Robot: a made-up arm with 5 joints. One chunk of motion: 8 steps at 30 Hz.
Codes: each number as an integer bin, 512 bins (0 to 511) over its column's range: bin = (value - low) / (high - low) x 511, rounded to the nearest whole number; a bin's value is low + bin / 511 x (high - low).
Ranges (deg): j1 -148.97..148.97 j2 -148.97..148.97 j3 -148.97..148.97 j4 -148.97..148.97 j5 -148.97..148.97
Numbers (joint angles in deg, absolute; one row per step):
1: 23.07 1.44 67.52 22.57 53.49
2: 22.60 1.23 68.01 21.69 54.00
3: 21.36 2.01 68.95 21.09 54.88
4: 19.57 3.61 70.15 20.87 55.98
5: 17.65 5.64 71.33 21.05 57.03
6: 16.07 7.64 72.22 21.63 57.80
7: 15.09 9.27 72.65 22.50 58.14
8: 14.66 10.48 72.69 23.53 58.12
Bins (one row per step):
1: 295 258 371 294 347
2: 294 258 372 293 348
3: 292 259 374 292 350
4: 289 262 376 291 352
5: 286 265 378 292 353
6: 283 269 379 293 355
7: 281 271 380 294 355
8: 281 273 380 296 355

